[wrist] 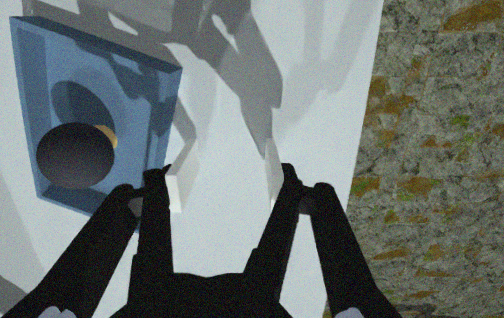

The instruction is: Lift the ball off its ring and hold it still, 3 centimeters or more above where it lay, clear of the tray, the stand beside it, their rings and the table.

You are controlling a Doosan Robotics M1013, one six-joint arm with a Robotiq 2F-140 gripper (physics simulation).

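Places are measured from the arm's base along level axes (x up, y right, z ahead), in metres.
Pixels of known places: gripper, fingertip midpoint: (232, 153).
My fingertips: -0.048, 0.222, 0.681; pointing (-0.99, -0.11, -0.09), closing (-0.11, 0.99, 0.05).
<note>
Behind a point stands the place of what it marks, as x, y, z.
The ball (75, 156) @[0.004, 0.106, 0.694] is dark and round and sits in the blue tray (29, 115) @[-0.030, 0.035, 0.710] at the left of the wrist view. Part of a tan ring (108, 136) @[-0.031, 0.110, 0.694] shows at the ball's upper right edge; the ball hides the rest. My gripper (232, 153) @[-0.047, 0.222, 0.681] is open, with its two pale pads apart and white table surface showing between them. It is to the right of the tray, and the ball is outside the fingers, to their left. The stand beside the tray does not show clearly.
The white table (320, 125) @[-0.057, 0.300, 0.713] lies under the tray and the fingers, crossed by grey shadows of the arm. Its right edge runs down the right side, and a mottled stone floor (440, 150) lies beyond it. The tray's near right wall is close to the left finger.
</note>
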